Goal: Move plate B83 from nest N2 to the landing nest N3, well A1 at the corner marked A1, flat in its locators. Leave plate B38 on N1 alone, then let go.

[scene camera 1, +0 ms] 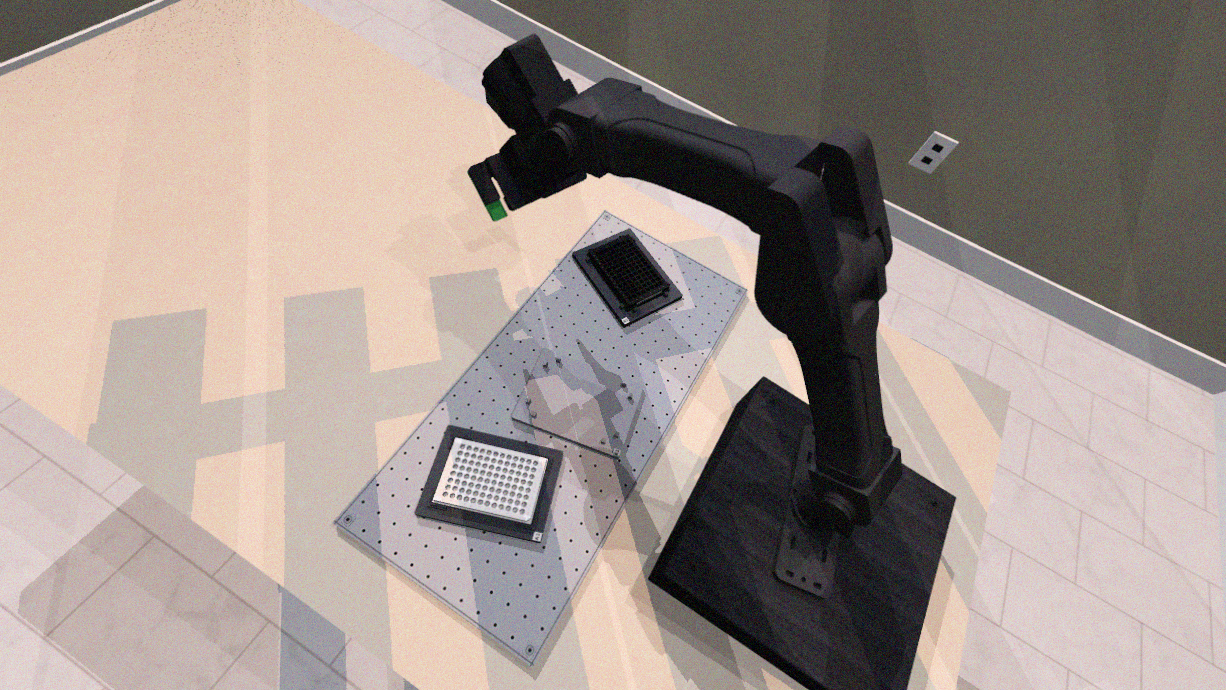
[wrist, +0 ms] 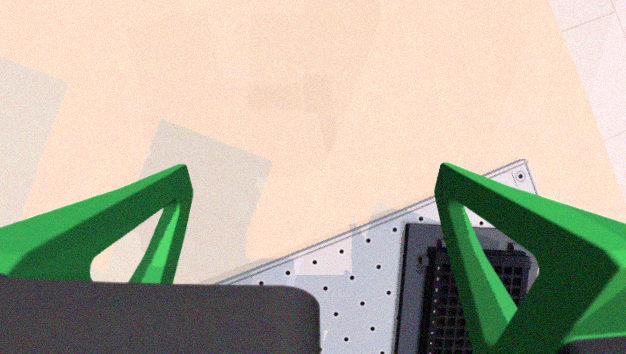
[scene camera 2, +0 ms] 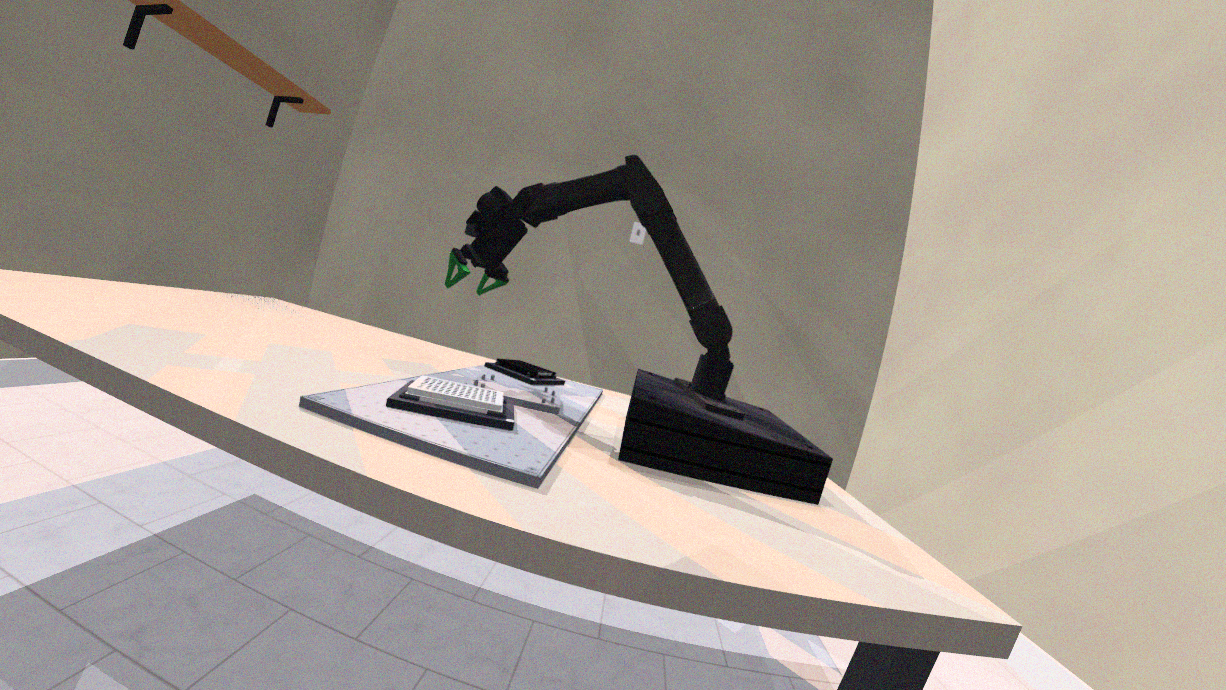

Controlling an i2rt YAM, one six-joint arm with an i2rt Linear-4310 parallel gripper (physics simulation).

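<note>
My gripper (scene camera 1: 500,211) (scene camera 2: 463,289) (wrist: 313,177) is open and empty, its green fingers high above the table beyond the board's long edge. A black plate (scene camera 1: 630,270) (scene camera 2: 527,370) (wrist: 447,310) sits in a dark nest (scene camera 1: 597,284) (wrist: 412,280) at the board's back end; in the wrist view the right finger partly covers it. A white plate (scene camera 1: 493,480) (scene camera 2: 454,392) sits in another dark nest (scene camera 1: 546,497) (scene camera 2: 463,414) at the front end. The clear nest (scene camera 1: 566,411) (scene camera 2: 536,402) between them holds no plate. Corner labels show, but plate and nest names are unreadable.
The perforated board (scene camera 1: 480,591) (scene camera 2: 360,417) (wrist: 350,300) carries all the nests. The arm's black base block (scene camera 1: 712,557) (scene camera 2: 720,462) stands beside it on the table. A wooden wall shelf (scene camera 2: 231,51) is at the upper left in scene camera 2.
</note>
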